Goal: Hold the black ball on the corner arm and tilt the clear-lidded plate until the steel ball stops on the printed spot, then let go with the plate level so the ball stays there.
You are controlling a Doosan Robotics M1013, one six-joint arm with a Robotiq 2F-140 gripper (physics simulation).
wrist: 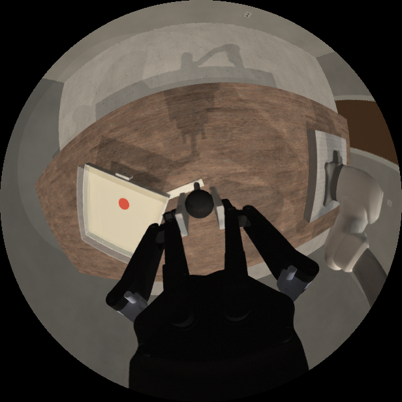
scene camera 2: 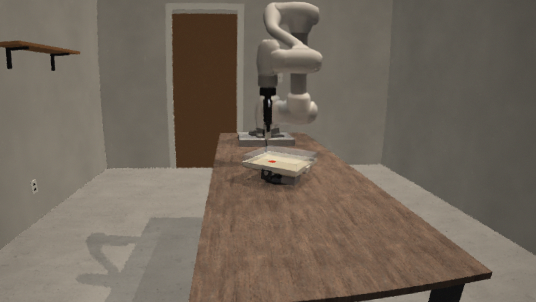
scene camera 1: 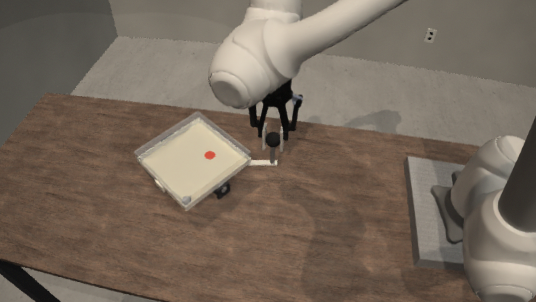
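The clear-lidded plate (scene camera 1: pixel 172 172) (scene camera 2: pixel 295 165) (wrist: pixel 102 220), cream inside, stands tilted on its mount. In scene camera 1 its near corner is low. The steel ball (scene camera 1: pixel 186 199) lies in that near corner, away from the printed red spot (scene camera 1: pixel 210 155) (scene camera 2: pixel 272 161) (wrist: pixel 124 203). The steel ball is hidden in the wrist view, and I cannot make it out in scene camera 2. The black ball (scene camera 1: pixel 272 139) (wrist: pixel 199 204) stands on a post at the end of the white corner arm (scene camera 1: pixel 261 163) (wrist: pixel 185 189). My gripper (scene camera 1: pixel 273 142) (wrist: pixel 198 198) is shut on the black ball, one pad on each side.
The black mount (scene camera 1: pixel 222 190) (scene camera 2: pixel 271 176) is under the plate on the wooden table (scene camera 1: pixel 100 215) (scene camera 2: pixel 300 225) (wrist: pixel 240 125). The robot's grey base plate (scene camera 1: pixel 430 245) (scene camera 2: pixel 250 142) (wrist: pixel 311 185) is at the table's far end in scene camera 2.
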